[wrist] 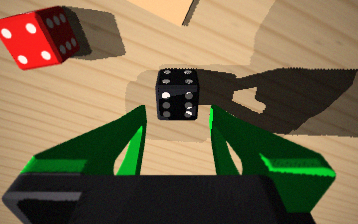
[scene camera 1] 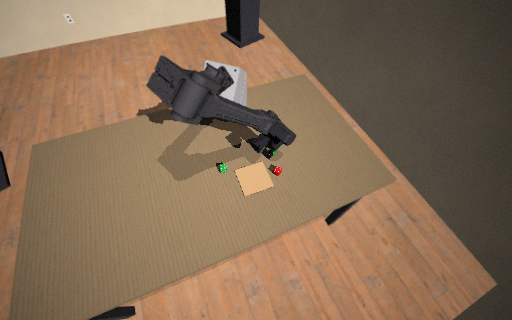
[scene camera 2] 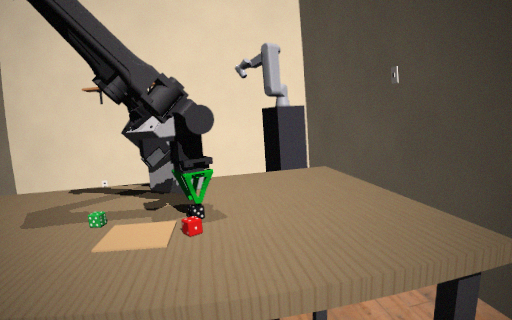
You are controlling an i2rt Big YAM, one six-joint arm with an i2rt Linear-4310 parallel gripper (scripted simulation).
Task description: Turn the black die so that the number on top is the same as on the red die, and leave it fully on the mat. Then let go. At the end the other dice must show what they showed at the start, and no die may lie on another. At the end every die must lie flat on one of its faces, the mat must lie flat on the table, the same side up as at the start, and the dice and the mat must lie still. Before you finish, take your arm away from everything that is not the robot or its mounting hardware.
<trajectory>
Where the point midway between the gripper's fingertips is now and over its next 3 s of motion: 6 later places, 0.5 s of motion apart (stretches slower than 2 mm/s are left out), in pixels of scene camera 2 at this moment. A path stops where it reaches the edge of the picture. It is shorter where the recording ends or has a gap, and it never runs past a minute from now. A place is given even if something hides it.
My gripper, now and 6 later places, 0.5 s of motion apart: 194, 201; 195, 205; 196, 215; 194, 213; 192, 178; 191, 173; 183, 177
</trajectory>
